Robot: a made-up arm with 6 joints.
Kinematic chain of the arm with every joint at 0, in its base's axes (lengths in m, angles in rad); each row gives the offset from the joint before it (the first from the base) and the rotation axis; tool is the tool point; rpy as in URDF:
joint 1: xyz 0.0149 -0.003 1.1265 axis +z
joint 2: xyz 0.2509 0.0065 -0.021 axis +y
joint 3: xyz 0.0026 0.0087 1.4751 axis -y
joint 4: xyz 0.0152 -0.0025 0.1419 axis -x
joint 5: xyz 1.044 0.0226 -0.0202 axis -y
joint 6: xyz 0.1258 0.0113 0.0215 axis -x
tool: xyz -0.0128 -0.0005 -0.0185 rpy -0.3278 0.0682 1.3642
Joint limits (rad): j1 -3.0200..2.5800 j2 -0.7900..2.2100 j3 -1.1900..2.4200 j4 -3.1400..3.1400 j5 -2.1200..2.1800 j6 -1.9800..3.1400
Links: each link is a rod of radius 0.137 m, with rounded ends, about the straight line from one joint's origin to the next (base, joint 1, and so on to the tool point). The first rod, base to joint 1, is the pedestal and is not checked.
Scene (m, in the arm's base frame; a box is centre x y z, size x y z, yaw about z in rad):
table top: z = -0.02
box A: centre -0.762 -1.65 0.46 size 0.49 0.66 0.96 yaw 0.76
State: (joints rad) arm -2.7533 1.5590 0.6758 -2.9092 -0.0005 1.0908
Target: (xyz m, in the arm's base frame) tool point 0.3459 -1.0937 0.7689
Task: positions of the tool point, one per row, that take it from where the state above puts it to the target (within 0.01 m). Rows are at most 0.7 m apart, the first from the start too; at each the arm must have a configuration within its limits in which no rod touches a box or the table.
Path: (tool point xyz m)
1: -2.3042 -1.3133 0.8437
2: -2.0826 -1.5683 1.3727
3: -1.7505 -1.7072 1.8706
4: -1.3540 -1.7060 2.3116
5: -0.9439 -1.5594 2.6735
6: -0.5701 -1.2801 2.9397
7: -0.4706 -1.6814 2.4022
8: -0.2376 -1.8411 1.8292
9: 0.0279 -1.7500 1.3190
10: 0.2374 -1.4664 0.9508
11: 0.3458 -1.0937 0.7689

